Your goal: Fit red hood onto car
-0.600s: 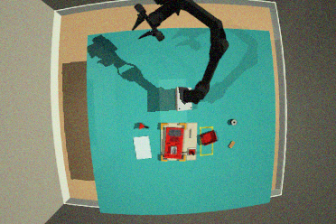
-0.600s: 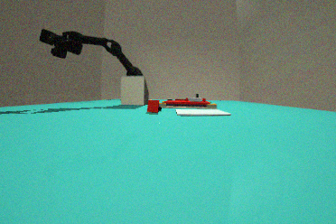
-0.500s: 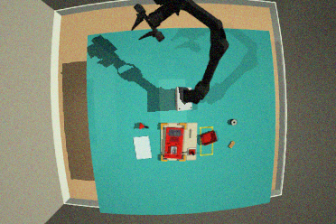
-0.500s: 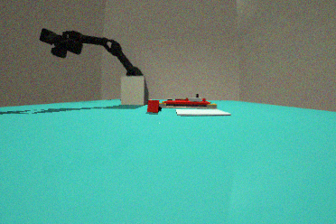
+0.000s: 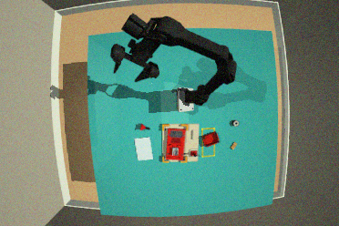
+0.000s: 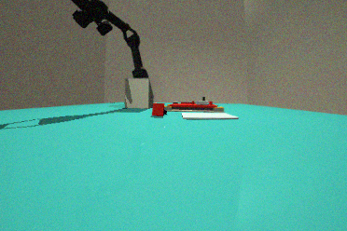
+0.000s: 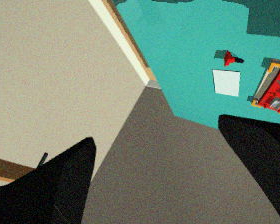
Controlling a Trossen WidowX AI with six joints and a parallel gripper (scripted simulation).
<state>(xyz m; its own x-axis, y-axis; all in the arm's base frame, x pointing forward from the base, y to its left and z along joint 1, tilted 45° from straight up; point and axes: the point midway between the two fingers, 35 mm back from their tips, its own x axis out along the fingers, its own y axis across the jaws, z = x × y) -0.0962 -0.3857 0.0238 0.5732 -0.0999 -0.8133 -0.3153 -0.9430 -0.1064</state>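
My gripper tip is now 35 cm short of the hood, 42 cm to the right of it and 36 cm above it. From my gripper tip the other things lie so: grey cylinder 25 cm ahead, 59 cm to the left, 36 cm below; then tan block 41 cm ahead, 59 cm to the left, 36 cm below; then white flat plate 41 cm ahead, 37 cm below.
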